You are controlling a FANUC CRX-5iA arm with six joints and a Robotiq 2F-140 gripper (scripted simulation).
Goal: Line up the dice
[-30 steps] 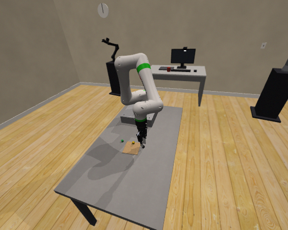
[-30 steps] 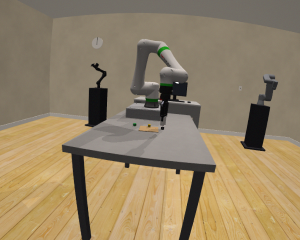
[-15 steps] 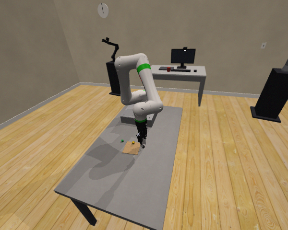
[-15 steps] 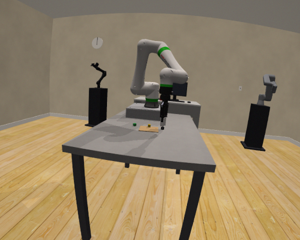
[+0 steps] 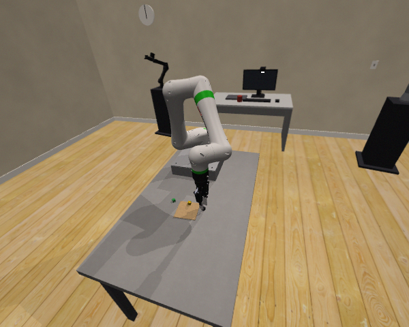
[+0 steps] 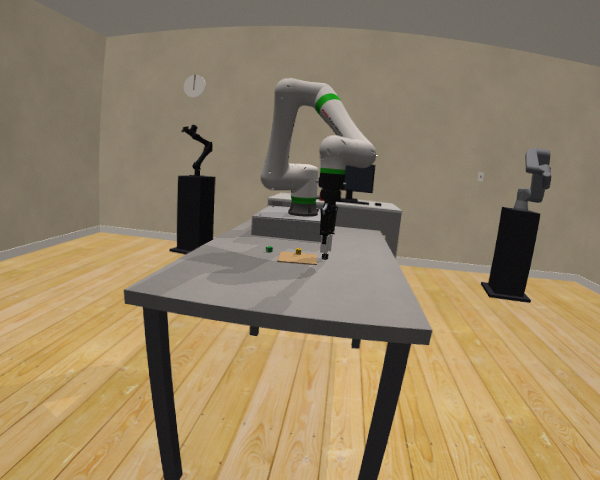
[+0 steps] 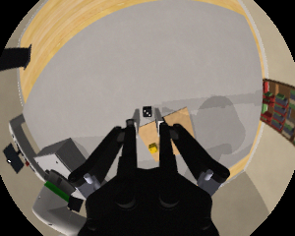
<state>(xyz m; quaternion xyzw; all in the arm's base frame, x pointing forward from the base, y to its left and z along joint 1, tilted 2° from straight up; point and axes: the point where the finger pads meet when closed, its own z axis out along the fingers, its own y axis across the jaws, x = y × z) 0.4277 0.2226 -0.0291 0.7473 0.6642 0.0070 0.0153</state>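
My hand is 50 mm above the black die. The rest, counted from my hand: tan mat (90 mm to the right, 60 mm below, 50 mm ahead); then green die (220 mm to the right, 50 mm below, 20 mm ahead); then yellow die (110 mm to the right, 50 mm below).
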